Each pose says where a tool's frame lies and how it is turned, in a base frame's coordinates. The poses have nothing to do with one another.
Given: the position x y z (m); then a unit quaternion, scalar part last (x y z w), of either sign.
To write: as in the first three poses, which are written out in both.
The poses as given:
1: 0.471 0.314 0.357 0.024 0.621 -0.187 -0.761
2: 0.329 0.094 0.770 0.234 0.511 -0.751 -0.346
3: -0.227 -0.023 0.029 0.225 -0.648 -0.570 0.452
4: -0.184 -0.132 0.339 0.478 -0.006 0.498 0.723
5: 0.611 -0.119 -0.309 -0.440 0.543 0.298 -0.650
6: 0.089 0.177 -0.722 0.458 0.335 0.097 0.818
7: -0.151 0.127 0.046 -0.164 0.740 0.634 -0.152
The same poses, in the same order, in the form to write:
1: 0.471 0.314 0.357 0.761 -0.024 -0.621 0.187
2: 0.329 0.094 0.770 0.346 -0.234 -0.511 0.751
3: -0.227 -0.023 0.029 0.452 0.225 -0.648 -0.570
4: -0.184 -0.132 0.339 0.723 0.478 -0.006 0.498
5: 0.611 -0.119 -0.309 0.650 0.440 -0.543 -0.298
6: 0.089 0.177 -0.722 0.818 0.458 0.335 0.097
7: -0.151 0.127 0.046 0.152 0.164 -0.740 -0.634
